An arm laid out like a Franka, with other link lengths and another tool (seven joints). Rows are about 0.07 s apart.
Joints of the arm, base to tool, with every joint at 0 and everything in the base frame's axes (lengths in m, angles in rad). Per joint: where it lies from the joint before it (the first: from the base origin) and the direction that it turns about. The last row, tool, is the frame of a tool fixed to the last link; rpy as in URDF.
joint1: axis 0 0 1 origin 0 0 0.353
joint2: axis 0 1 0 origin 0 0 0
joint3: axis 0 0 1 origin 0 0 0.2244
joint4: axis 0 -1 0 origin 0.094 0 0
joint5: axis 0 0 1 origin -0.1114 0 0.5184
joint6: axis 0 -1 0 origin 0 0 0
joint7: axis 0 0 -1 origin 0.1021 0 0
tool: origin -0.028 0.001 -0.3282 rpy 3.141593 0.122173 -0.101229
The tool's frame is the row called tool.
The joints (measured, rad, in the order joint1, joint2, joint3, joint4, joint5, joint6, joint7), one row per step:
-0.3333, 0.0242, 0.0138, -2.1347, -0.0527, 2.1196, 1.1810
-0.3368, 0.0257, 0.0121, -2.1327, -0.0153, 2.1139, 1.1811
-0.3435, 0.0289, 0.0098, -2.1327, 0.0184, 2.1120, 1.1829
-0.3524, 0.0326, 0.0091, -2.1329, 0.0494, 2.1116, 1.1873
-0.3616, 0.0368, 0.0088, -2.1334, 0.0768, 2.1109, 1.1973
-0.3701, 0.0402, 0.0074, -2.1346, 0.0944, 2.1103, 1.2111
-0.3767, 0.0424, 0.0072, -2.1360, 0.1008, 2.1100, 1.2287
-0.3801, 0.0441, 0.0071, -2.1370, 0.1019, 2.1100, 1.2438
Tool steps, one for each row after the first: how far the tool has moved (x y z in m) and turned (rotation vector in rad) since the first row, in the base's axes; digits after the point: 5 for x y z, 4 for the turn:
0.00087, 0.00517, 0.00026, 0.0310, -0.0049, -0.0262
0.00069, 0.00719, -0.00128, 0.0591, -0.0092, -0.0557
0.00065, 0.00809, -0.00302, 0.0846, -0.0137, -0.0870
0.00020, 0.00836, -0.00524, 0.1073, -0.0161, -0.1219
-0.00122, 0.00629, -0.00757, 0.1220, -0.0160, -0.1556
-0.00277, 0.00376, -0.00961, 0.1273, -0.0137, -0.1838
-0.00391, 0.00209, -0.01127, 0.1282, -0.0110, -0.2032

